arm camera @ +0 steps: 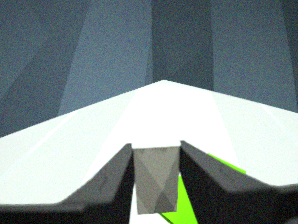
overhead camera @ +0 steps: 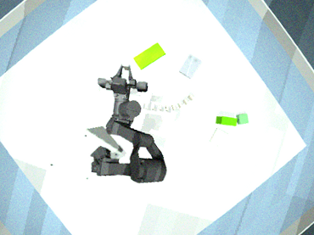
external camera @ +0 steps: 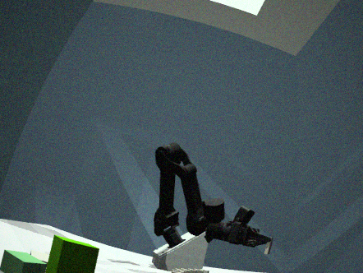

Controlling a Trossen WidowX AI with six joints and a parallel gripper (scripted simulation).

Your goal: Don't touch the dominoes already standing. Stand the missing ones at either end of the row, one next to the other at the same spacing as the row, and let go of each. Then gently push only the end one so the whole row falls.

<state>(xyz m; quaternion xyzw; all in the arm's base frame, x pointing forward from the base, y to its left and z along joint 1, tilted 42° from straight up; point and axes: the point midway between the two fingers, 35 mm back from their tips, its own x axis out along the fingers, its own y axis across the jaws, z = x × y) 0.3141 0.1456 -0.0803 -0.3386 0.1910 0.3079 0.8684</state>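
Right now my gripper tip is 13 cm short of the flat bright green block, 1 cm to the right of it and 15 cm above it. The rest, counted from my gripper tip: grey block 24 cm ahead, 17 cm to the right, 15 cm below; then pale green cube 26 cm ahead, 54 cm to the right, 14 cm below.
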